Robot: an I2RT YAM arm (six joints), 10 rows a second.
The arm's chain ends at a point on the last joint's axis. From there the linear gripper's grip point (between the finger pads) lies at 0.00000 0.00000 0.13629 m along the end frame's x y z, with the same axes.
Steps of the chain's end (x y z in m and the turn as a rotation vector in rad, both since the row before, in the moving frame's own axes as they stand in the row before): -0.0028, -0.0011, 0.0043, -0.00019, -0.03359, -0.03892; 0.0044, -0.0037, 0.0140, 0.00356, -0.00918, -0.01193; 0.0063, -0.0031, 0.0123, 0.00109, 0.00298, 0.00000; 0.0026, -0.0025, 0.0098, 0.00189, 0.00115, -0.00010; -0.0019, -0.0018, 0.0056, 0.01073, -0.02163, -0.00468; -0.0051, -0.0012, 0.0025, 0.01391, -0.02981, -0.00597; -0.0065, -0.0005, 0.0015, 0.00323, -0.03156, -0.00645; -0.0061, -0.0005, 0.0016, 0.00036, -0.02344, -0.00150; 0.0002, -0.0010, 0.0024, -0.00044, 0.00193, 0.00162; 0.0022, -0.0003, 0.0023, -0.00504, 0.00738, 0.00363; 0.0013, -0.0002, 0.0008, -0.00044, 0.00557, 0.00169
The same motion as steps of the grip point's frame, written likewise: -0.0074, -0.0010, 0.0042, -0.00019, -0.03359, -0.03892; 0.0031, -0.0042, 0.0140, 0.00356, -0.00918, -0.01193; 0.0067, -0.0032, 0.0123, 0.00109, 0.00298, 0.00000; 0.0028, -0.0028, 0.0098, 0.00189, 0.00115, -0.00010; -0.0049, -0.0033, 0.0056, 0.01073, -0.02163, -0.00468; -0.0092, -0.0031, 0.0024, 0.01391, -0.02981, -0.00597; -0.0108, -0.0009, 0.0014, 0.00323, -0.03156, -0.00645; -0.0093, -0.0005, 0.0016, 0.00036, -0.02344, -0.00150; 0.0005, -0.0009, 0.0024, -0.00044, 0.00193, 0.00162; 0.0032, 0.0004, 0.0023, -0.00504, 0.00738, 0.00363; 0.0021, -0.0001, 0.0008, -0.00044, 0.00557, 0.00169
